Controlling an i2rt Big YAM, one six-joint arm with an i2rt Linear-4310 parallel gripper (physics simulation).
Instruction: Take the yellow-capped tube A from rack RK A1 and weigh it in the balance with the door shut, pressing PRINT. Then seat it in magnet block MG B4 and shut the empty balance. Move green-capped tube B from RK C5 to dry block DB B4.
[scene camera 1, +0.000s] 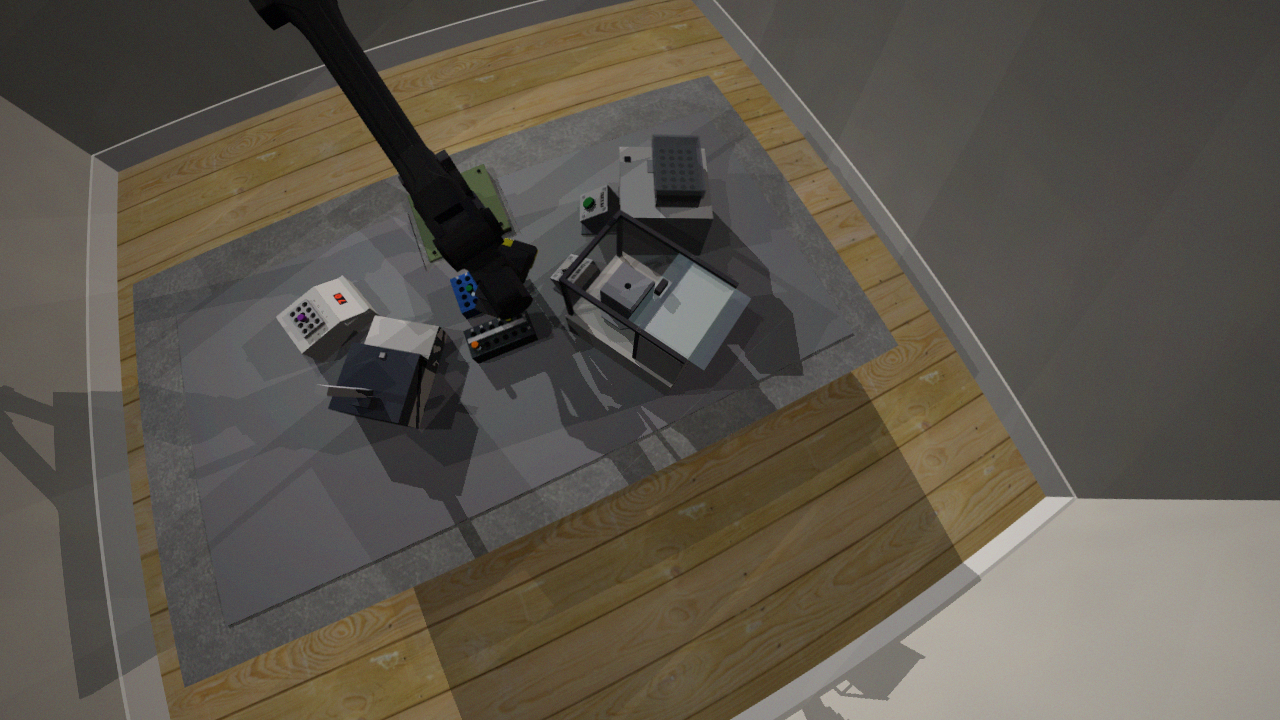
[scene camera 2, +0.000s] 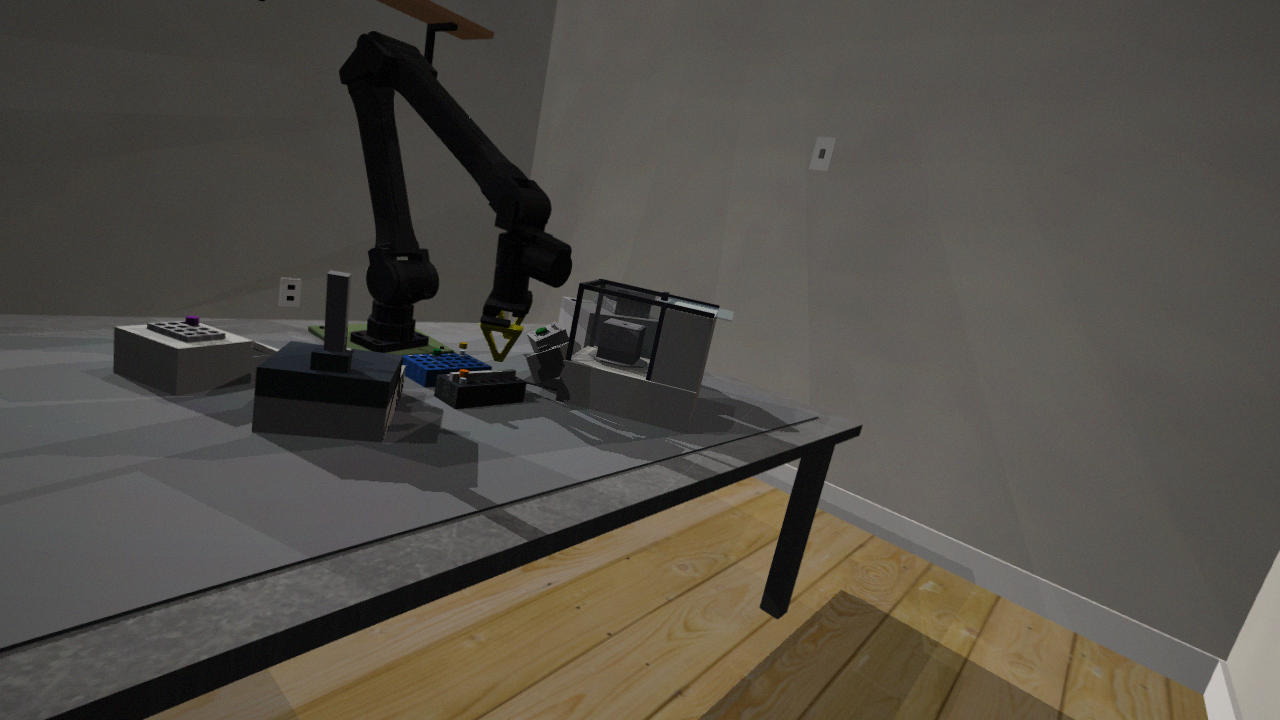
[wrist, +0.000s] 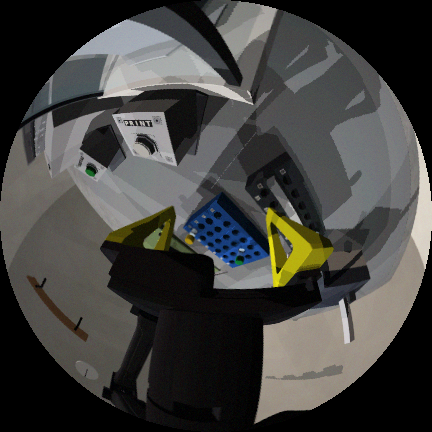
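My gripper (scene camera 2: 501, 354) (wrist: 219, 211) is open and empty above the blue rack (scene camera 1: 459, 281) (scene camera 2: 429, 373) (wrist: 220, 198). Yellow-capped tube A (scene camera 2: 462, 344) (wrist: 190, 239) stands at the rack's edge near the left finger in the wrist view. Green-capped tube B (scene camera 1: 469, 288) (scene camera 2: 438, 350) (wrist: 239, 260) stands in another rack hole. The black block with a pale bar (scene camera 1: 505, 345) (scene camera 2: 487, 394) stands beside the rack. The balance (scene camera 2: 626, 398) has its glass panel (scene camera 1: 693, 308) over its right part, with the left part of the top uncovered. The PRINT box (scene camera 1: 577, 269) (wrist: 143, 144) is beside it.
An orange-capped tube (scene camera 1: 475, 344) (scene camera 2: 463, 372) is in the black block. A green-button box (scene camera 1: 590, 205) (wrist: 90, 171) and a dark grey holed block (scene camera 1: 678, 170) stand behind the balance. A white device (scene camera 1: 338, 313) (scene camera 2: 183, 362) holds a purple-capped tube; a dark-lidded box (scene camera 1: 380, 380) (scene camera 2: 326, 394) stands near it.
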